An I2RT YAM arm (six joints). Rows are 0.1 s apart.
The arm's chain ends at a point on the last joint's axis. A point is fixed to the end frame.
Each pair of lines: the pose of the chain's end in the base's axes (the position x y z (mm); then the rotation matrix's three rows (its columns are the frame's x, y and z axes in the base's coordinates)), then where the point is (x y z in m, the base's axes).
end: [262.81, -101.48, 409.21], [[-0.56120, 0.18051, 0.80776], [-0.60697, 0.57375, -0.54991], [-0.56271, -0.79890, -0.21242]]
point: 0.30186 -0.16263 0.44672
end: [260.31, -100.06, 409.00], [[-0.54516, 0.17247, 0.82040], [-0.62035, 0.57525, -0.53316], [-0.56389, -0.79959, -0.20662]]
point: 0.30045 -0.16026 0.44688
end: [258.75, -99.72, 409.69], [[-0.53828, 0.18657, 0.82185], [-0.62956, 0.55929, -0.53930], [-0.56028, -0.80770, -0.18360]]
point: 0.29811 -0.15929 0.44934
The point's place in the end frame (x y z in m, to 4 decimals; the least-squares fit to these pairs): -0.0059 -0.0580 0.0572
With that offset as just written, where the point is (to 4 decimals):
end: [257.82, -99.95, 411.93], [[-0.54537, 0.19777, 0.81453], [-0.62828, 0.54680, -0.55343], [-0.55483, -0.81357, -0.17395]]
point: 0.2962 -0.1596 0.4524
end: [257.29, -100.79, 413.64], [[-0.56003, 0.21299, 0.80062], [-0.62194, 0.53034, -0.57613], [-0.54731, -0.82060, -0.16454]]
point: 0.2940 -0.1608 0.4551
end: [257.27, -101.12, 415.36], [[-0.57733, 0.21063, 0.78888], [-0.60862, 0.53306, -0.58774], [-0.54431, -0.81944, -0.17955]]
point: 0.2936 -0.1621 0.4558
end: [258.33, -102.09, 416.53], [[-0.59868, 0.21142, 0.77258], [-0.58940, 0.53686, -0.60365], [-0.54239, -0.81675, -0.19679]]
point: 0.2938 -0.1643 0.4558
